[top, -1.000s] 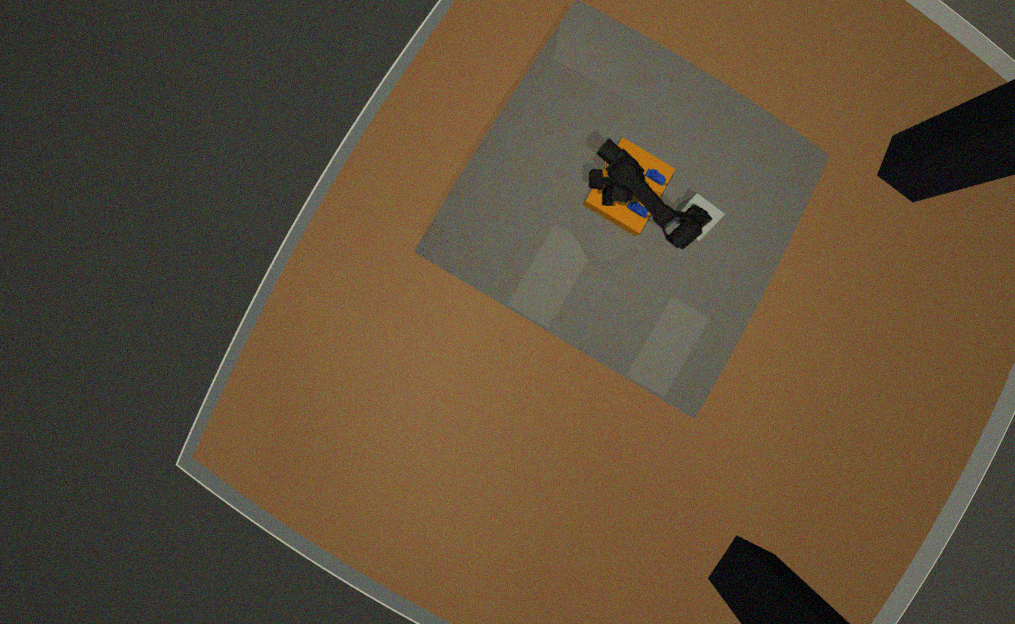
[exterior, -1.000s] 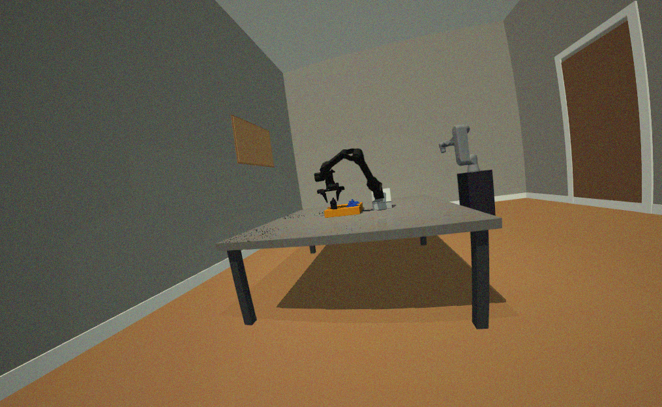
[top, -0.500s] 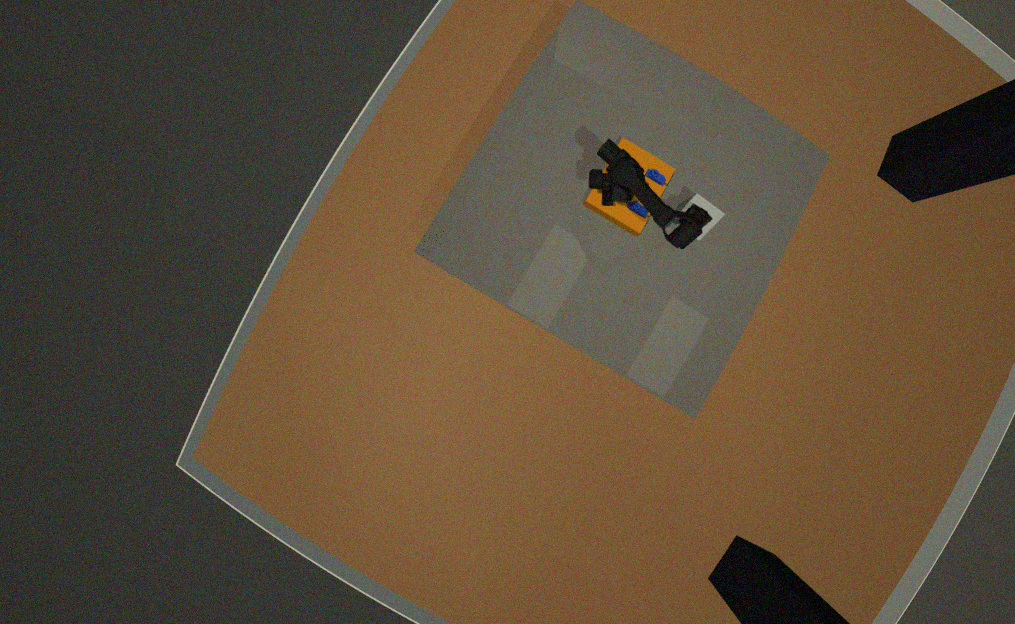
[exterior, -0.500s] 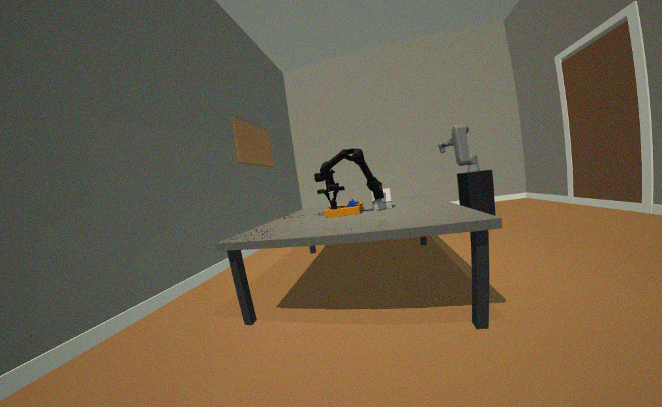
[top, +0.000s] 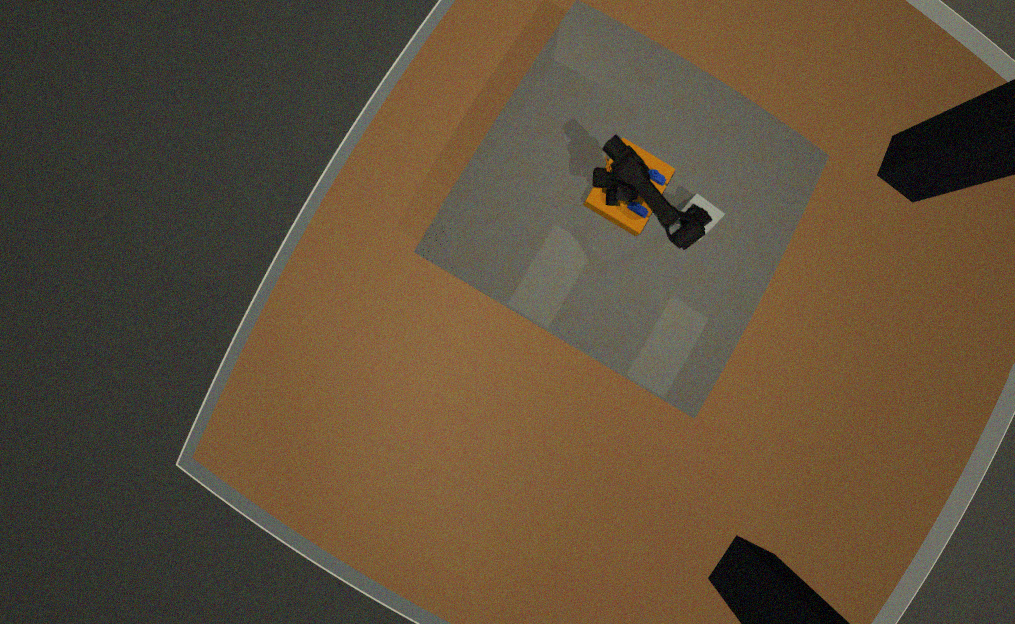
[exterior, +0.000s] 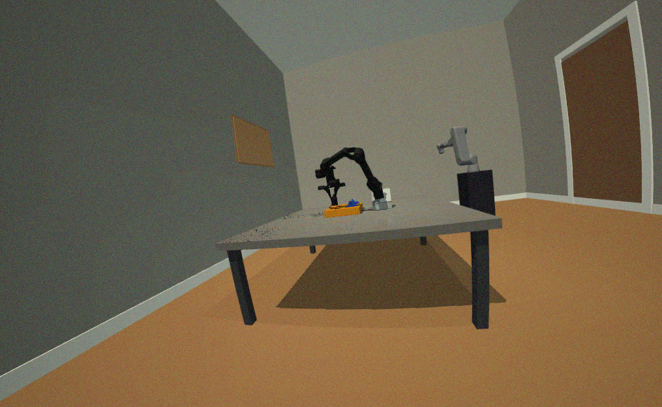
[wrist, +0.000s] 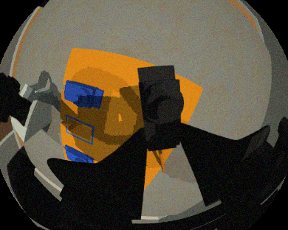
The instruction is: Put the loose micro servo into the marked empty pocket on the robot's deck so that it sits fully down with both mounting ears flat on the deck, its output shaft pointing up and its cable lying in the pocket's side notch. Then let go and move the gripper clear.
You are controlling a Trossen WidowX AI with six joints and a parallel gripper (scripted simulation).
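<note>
Now: gripper tip 10 cm above the orange deck, 9 cm to the left of it and 2 cm past it.
</note>
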